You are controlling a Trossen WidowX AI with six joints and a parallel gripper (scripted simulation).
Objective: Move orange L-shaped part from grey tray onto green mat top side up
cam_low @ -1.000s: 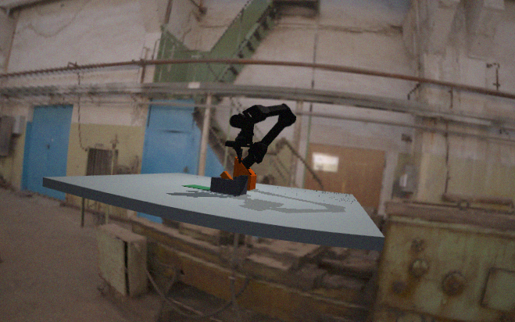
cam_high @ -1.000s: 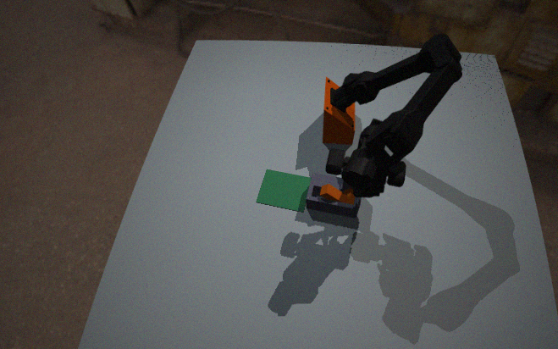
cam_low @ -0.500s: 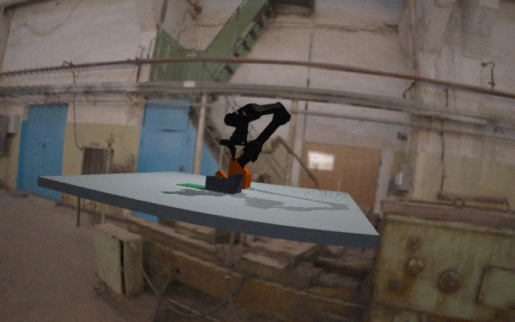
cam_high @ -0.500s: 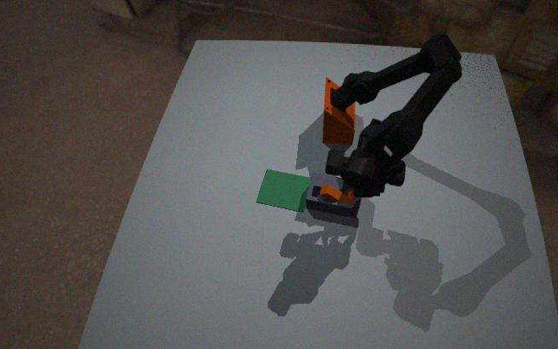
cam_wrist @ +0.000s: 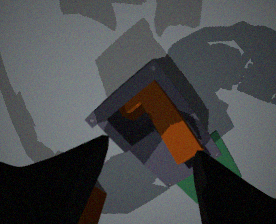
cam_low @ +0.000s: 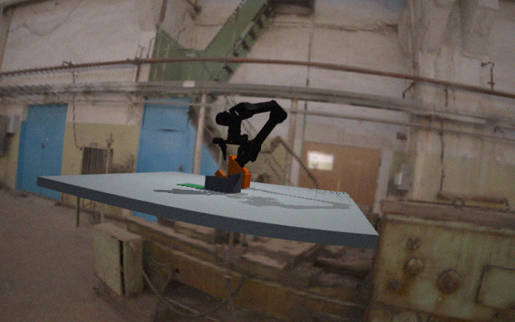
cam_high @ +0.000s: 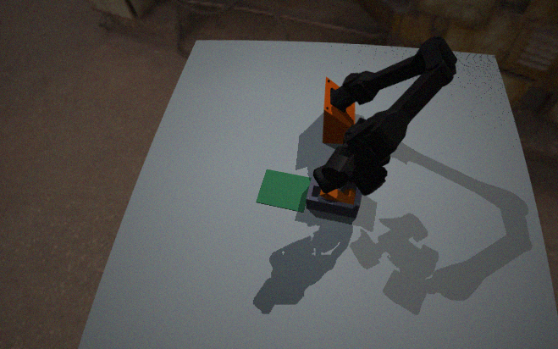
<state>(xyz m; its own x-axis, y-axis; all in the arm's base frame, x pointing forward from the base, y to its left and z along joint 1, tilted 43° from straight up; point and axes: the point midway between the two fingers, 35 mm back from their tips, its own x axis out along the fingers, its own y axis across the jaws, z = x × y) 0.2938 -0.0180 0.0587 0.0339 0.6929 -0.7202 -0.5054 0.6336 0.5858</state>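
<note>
My gripper tip is now 100 mm above the orange L-shaped part, 10 mm to the left of it and 10 mm past it. Round my gripper tip: green mat (180 mm to the right, 160 mm below, 40 mm behind).
</note>
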